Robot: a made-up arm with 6 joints. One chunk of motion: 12 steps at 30 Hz.
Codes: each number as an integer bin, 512 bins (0 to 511) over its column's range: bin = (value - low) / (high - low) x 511, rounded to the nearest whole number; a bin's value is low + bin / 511 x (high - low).
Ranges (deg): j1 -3..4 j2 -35..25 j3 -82..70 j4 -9..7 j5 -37..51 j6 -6..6
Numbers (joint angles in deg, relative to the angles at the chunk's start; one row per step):
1: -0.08 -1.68 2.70 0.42 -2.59 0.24
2: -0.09 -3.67 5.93 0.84 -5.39 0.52
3: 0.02 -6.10 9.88 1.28 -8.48 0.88
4: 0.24 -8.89 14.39 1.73 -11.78 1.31
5: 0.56 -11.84 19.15 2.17 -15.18 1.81
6: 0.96 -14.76 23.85 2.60 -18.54 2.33
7: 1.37 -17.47 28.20 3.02 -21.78 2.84
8: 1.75 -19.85 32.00 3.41 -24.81 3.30
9: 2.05 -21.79 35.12 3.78 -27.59 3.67
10: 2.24 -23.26 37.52 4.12 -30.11 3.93
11: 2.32 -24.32 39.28 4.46 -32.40 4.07
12: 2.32 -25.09 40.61 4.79 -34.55 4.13
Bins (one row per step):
1: 213 284 285 301 200 266
2: 212 267 296 314 184 278
3: 220 246 309 328 166 293
4: 237 222 324 343 146 311
5: 260 197 340 357 127 333
6: 289 172 356 370 107 355
7: 319 149 370 384 88 376
8: 347 129 383 396 71 396
9: 369 113 394 408 55 412
10: 383 100 402 419 40 423
11: 388 91 408 430 27 429
12: 388 84 412 440 14 431

